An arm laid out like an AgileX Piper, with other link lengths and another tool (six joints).
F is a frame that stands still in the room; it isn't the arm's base.
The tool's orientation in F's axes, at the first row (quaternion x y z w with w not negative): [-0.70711, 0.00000, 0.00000, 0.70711]
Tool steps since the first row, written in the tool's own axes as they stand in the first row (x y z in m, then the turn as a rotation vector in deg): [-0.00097, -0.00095, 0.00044, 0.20, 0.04, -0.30]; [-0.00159, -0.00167, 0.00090, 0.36, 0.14, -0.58]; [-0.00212, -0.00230, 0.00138, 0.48, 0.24, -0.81]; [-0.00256, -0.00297, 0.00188, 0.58, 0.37, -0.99]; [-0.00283, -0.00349, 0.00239, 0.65, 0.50, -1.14]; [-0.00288, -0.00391, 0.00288, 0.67, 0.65, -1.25]
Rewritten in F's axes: [-0.00097, 0.00044, 0.00095, 0.20, -0.30, -0.04]; [-0.00159, 0.00090, 0.00167, 0.36, -0.58, -0.14]; [-0.00212, 0.00138, 0.00230, 0.48, -0.81, -0.24]; [-0.00256, 0.00188, 0.00297, 0.58, -0.99, -0.37]; [-0.00283, 0.00239, 0.00349, 0.65, -1.14, -0.50]; [-0.00288, 0.00288, 0.00391, 0.67, -1.25, -0.65]
